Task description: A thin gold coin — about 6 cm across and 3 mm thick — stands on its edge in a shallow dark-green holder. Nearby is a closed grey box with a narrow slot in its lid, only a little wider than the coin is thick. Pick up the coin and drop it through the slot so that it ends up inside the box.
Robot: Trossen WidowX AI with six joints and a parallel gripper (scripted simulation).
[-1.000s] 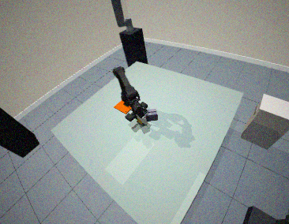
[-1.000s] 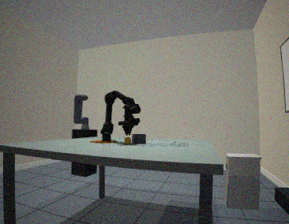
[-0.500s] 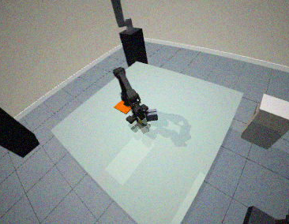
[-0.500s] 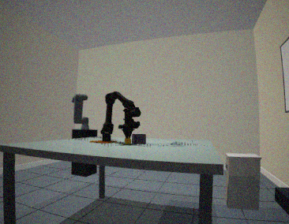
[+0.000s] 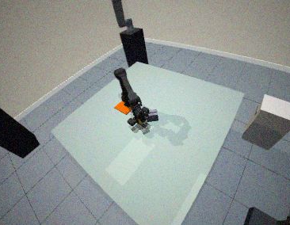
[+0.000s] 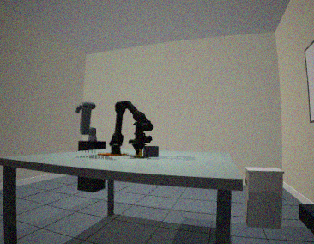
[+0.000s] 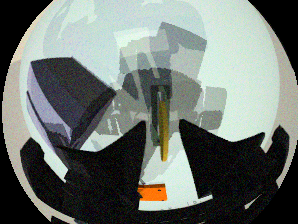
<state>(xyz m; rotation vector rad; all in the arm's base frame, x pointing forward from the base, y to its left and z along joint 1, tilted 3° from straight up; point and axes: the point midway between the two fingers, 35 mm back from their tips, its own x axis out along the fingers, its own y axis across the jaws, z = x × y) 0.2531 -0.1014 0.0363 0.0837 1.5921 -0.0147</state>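
The gold coin is 10 mm above my gripper tip.
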